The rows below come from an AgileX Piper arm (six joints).
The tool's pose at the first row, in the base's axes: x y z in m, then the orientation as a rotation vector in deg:
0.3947, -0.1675, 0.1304, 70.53, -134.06, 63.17
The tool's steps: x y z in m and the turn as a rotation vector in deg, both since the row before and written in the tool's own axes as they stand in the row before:
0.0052, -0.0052, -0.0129, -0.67, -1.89, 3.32
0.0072, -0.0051, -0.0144, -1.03, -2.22, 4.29
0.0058, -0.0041, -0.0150, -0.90, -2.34, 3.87
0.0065, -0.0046, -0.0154, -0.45, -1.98, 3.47
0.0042, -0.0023, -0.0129, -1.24, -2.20, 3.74
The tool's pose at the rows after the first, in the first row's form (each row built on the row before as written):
0.3944, -0.1629, 0.1445, 68.36, -138.49, 62.63
0.3920, -0.1589, 0.1607, 65.14, -144.05, 61.67
0.3890, -0.1539, 0.1762, 62.34, -149.27, 60.62
0.3851, -0.1499, 0.1926, 59.65, -153.73, 60.13
0.3812, -0.1454, 0.2050, 56.51, -158.72, 58.37

